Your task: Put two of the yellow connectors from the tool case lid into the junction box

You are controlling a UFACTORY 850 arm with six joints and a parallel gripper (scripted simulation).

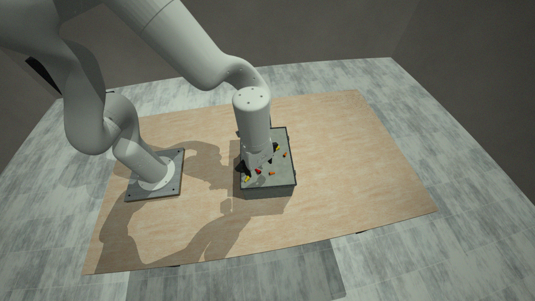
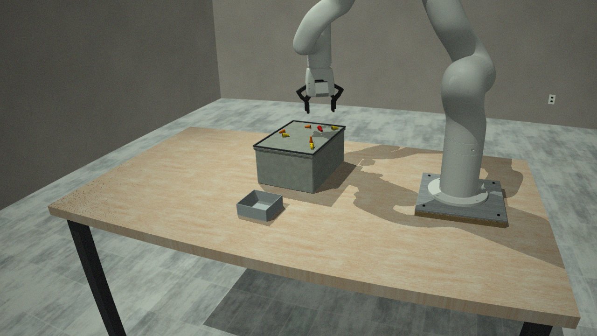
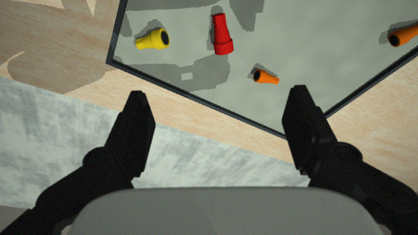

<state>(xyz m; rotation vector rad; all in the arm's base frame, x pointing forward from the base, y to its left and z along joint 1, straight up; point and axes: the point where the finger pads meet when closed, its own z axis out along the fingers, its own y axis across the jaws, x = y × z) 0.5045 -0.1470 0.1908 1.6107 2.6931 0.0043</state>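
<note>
Now: the grey tool case 4 cm ahead of my hand, 9 cm to the left of it and 11 cm below it.
</note>
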